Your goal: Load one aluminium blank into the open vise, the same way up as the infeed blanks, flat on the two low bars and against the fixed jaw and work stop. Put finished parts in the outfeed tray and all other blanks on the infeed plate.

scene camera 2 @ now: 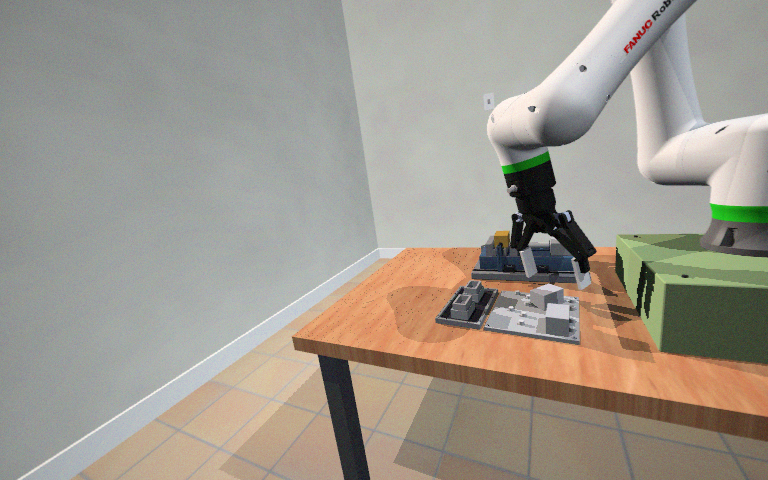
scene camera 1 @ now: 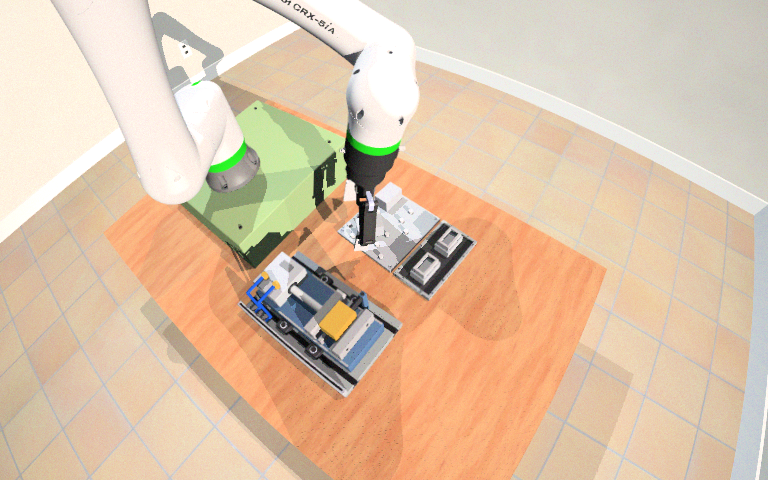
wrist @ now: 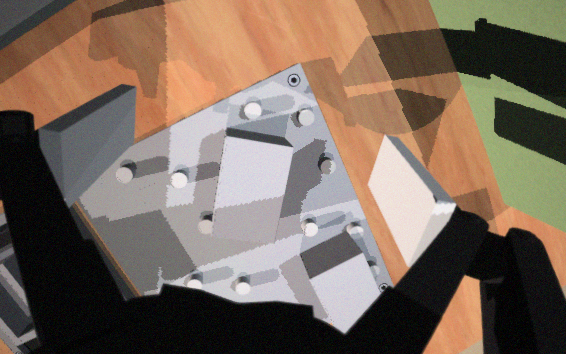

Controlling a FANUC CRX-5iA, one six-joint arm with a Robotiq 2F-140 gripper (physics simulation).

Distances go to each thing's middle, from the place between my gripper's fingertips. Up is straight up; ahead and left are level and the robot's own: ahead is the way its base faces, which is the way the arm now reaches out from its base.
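The brass blank (scene camera 1: 339, 319) is 190 mm to the right of my hand, 160 mm ahead of it and 40 mm above it. There's the grey infeed plate (scene camera 1: 397, 246) too, and from my hand it's 40 mm ahead, 70 mm to the left and 50 mm below. And the outfeed tray (scene camera 1: 445, 270), again from my hand, is 180 mm ahead, 80 mm to the left and 50 mm below.
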